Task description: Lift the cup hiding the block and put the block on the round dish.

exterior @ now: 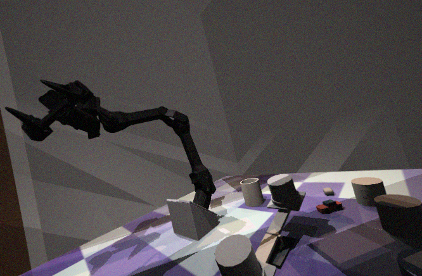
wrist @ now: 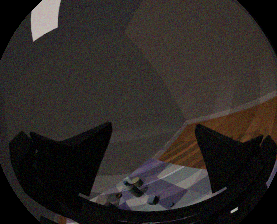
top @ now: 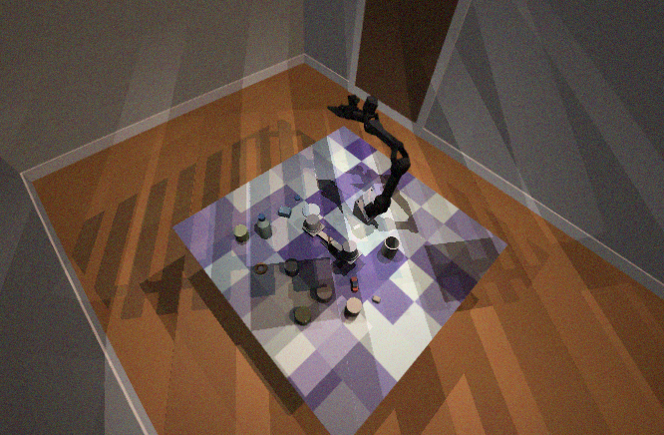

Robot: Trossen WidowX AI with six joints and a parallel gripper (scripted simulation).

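Now: the block 31 cm ahead of my gripper tip, 24 cm to the left of it and 46 cm below it. Also, from my gripper tip: bottle 52 cm ahead, 9 cm to the left, 39 cm below; then balance beam 30 cm ahead, 37 cm to the left, 46 cm below; then red toy car 37 cm ahead, 61 cm to the left, 48 cm below.
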